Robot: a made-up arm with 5 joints. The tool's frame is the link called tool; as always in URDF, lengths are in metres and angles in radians. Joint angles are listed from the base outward. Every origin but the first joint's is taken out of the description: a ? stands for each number. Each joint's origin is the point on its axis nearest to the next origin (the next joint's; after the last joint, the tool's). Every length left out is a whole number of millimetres.
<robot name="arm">
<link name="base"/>
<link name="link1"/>
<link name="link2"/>
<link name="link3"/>
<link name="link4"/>
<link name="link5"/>
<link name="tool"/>
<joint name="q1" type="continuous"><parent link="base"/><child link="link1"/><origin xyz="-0.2 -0.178 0.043" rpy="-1.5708 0 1.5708"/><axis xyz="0 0 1"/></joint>
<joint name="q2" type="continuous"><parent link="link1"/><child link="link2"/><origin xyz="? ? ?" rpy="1.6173 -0.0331 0.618"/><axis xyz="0 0 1"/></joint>
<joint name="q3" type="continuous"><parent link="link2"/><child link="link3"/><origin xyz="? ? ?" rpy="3.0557 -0.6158 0.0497"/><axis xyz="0 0 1"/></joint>
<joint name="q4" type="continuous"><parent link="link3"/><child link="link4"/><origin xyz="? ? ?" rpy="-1.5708 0 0.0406"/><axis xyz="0 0 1"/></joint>
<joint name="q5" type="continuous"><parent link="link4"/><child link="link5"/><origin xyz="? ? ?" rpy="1.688 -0.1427 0.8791"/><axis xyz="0 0 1"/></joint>
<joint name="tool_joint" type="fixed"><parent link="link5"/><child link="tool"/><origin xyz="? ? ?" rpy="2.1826 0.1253 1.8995"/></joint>
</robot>
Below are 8 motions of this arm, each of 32 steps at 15 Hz.
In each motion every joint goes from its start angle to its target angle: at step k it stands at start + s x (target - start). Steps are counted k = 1, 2, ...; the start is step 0. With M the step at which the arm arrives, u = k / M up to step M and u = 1 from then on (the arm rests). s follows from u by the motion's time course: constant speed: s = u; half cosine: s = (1 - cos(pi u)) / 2; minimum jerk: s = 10 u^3 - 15 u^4 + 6 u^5.
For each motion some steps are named. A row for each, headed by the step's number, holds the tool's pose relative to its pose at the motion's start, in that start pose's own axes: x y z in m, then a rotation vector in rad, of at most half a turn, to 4 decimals.
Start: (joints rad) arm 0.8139 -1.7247 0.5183 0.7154 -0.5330
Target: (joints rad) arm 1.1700 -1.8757 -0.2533 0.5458 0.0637
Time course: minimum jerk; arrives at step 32
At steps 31, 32:
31: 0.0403 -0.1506 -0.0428 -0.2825 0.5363 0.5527
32: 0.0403 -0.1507 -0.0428 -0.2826 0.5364 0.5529

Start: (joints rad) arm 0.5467 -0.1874 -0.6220 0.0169 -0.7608
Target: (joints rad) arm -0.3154 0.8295 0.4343 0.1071 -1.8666
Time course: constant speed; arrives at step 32
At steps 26, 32:
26: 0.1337 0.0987 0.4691 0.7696 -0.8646 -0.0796
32: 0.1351 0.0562 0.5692 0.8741 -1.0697 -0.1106

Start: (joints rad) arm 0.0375 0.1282 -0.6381 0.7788 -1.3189
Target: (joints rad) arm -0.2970 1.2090 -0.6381 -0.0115 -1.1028
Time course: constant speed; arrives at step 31
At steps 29, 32:
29: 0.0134 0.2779 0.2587 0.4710 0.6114 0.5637
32: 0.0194 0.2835 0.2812 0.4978 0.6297 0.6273

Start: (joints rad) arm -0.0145 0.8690 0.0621 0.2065 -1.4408
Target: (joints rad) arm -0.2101 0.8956 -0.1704 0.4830 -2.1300
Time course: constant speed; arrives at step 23
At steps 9, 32:
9: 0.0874 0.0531 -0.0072 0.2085 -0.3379 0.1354
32: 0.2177 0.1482 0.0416 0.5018 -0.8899 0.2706

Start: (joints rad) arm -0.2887 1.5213 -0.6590 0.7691 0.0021
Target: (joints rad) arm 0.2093 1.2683 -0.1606 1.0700 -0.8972
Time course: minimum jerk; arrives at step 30
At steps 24, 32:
24: 0.1904 -0.1699 -0.0583 0.4277 -1.1642 -0.3928
32: 0.1958 -0.1886 -0.0584 0.4159 -1.2427 -0.4278

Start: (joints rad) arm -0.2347 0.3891 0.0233 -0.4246 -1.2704
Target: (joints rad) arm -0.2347 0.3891 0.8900 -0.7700 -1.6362
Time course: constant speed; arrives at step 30
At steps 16, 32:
16: -0.0470 -0.0469 0.0227 -0.2438 0.1810 -0.1339
32: -0.0969 -0.0681 0.0552 -0.3910 0.3987 -0.2266

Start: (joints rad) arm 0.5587 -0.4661 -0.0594 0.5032 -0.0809
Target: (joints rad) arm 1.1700 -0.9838 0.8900 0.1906 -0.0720
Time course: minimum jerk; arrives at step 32
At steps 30, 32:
30: 0.3427 -0.3437 -0.0673 0.0683 -1.0850 -0.9275
32: 0.3435 -0.3444 -0.0671 0.0696 -1.0872 -0.9289

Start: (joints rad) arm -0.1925 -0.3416 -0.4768 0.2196 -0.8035
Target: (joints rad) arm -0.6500 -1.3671 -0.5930 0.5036 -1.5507
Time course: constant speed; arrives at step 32
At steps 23, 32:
23: 0.3794 -0.0638 0.1315 -0.1133 -0.9502 -0.2390
32: 0.4662 -0.1519 0.2358 -0.2950 -1.2595 -0.3303

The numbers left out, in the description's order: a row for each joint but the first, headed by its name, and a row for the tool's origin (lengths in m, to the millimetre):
q2: 0.376 0.239 0
q3: 0.234 0.137 0
q4: 0.025 0.075 0
q5: 0.018 0.009 0
tool: -0.122 -0.113 0

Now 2 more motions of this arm.
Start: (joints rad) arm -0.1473 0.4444 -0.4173 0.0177 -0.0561
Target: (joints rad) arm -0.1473 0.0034 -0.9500 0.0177 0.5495
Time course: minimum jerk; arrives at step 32
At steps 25, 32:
25: 0.0489 0.0268 0.0469 -0.1978 0.2035 -0.2713
32: 0.0530 0.0285 0.0514 -0.2150 0.2194 -0.2981

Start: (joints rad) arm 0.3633 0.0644 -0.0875 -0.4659 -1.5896
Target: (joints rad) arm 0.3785 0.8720 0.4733 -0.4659 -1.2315
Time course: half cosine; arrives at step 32
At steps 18, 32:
18: -0.1237 0.0270 0.1086 0.1999 0.3357 -0.0522
32: -0.1991 0.0001 0.1871 0.2834 0.5909 -0.0237

